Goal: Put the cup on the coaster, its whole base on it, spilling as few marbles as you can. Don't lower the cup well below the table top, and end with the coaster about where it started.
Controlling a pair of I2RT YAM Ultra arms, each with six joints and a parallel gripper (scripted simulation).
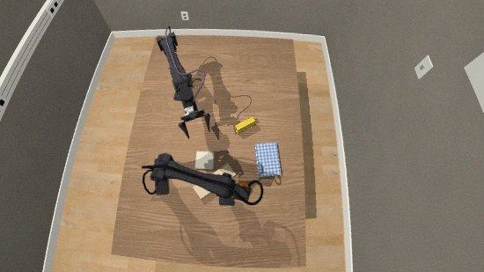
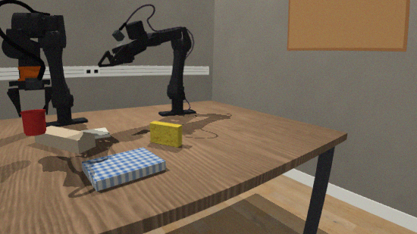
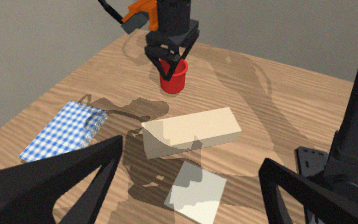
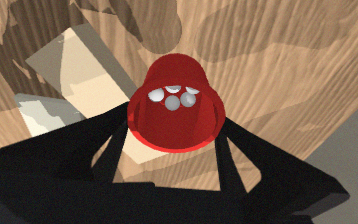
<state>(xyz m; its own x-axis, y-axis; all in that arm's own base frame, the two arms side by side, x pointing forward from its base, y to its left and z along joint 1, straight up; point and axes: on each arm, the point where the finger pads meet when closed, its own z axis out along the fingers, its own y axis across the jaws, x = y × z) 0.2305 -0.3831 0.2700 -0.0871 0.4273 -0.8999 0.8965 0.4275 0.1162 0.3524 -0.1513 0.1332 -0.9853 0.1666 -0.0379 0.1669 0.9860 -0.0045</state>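
Right now my right hand is 160 mm past the square coaster, 180 mm to the right of it and 130 mm above it. Round my right hand: beige block: 80 mm behind, 70 mm to the left, 110 mm below; then red cup: 30 mm below.
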